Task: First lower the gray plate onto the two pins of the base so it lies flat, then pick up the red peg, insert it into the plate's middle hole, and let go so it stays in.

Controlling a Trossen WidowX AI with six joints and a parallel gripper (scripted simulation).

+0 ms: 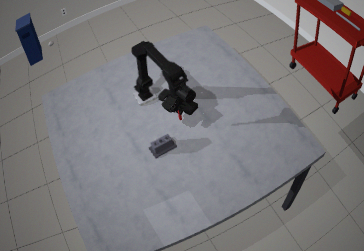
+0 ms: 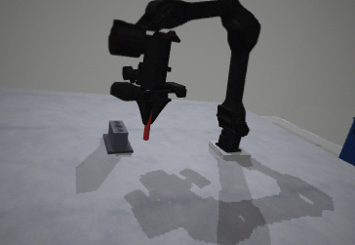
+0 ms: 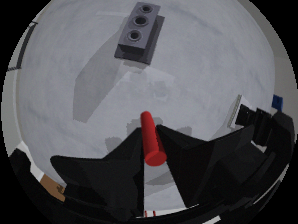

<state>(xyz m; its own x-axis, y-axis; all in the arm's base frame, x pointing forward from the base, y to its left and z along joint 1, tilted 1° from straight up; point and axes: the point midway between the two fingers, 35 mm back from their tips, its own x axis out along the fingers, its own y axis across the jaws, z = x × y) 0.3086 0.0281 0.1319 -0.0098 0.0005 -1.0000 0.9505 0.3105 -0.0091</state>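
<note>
The gray plate is 140 mm to the right of my gripper tip, 70 mm below it and 40 mm ahead of it. Round my gripper tip: red peg right at my gripper tip.
</note>
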